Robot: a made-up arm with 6 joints.
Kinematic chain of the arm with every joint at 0, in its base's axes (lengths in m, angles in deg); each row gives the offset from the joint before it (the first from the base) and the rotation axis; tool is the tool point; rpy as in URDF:
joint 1: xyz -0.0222 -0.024 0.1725 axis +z
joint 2: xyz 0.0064 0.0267 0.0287 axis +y
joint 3: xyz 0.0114 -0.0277 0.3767 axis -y
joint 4: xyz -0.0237 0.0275 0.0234 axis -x
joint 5: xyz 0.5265 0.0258 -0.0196 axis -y
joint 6: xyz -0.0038 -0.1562 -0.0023 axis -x
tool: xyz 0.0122 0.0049 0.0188 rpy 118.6 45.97 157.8
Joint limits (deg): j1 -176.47..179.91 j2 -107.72..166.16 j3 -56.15..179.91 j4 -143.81..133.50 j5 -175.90..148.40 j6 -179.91..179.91
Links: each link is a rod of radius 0.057 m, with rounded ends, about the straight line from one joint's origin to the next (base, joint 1, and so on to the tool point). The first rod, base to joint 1, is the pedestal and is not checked.
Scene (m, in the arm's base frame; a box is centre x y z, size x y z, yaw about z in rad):
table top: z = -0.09
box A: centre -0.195 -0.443 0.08 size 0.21 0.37 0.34 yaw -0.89
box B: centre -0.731 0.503 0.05 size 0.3 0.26 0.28 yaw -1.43
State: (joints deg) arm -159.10 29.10 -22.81 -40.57 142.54 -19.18
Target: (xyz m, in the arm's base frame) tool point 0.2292 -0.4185 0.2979
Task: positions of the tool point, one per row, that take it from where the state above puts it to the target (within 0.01 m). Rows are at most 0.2 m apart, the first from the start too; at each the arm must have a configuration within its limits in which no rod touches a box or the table.
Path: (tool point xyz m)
1: -0.4982 -0.2508 0.1721
2: -0.5001 -0.3795 0.2775
3: -0.4524 -0.4924 0.4003
4: -0.3641 -0.5703 0.5328
5: -0.2278 -0.6103 0.4837
6: -0.0897 -0.6117 0.4351
7: 0.0389 -0.5764 0.3875
8: 0.1478 -0.5094 0.3416
9: 0.2292 -0.4185 0.2979

